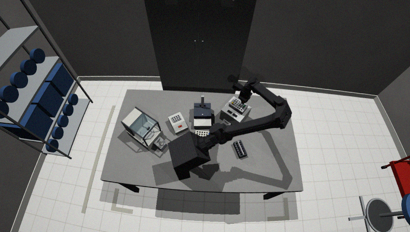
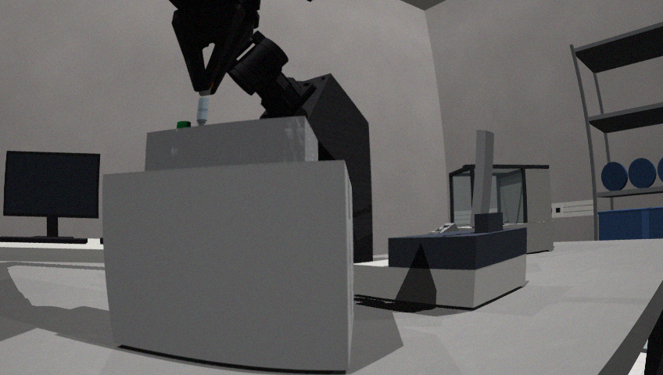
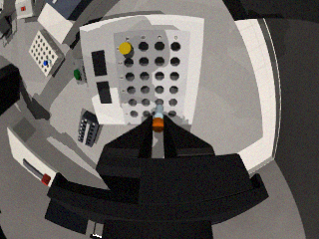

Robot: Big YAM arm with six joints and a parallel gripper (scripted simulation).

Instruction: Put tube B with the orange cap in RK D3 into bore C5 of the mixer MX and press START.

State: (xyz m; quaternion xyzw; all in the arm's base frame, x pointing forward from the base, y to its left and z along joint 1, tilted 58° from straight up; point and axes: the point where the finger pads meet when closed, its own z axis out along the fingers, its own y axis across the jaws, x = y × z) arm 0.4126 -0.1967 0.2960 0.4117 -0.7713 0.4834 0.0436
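My gripper is now 1 cm past the green-capped tube, 1 cm to the left of it and 6 cm above it. From my hand the other things lie so: yellow-capped tube: 3 cm ahead, 8 cm to the left, 6 cm below; then green start key: 11 cm behind, 15 cm to the left, 15 cm below; then perforated shaking block: 1 cm ahead, 2 cm to the left, 6 cm below.
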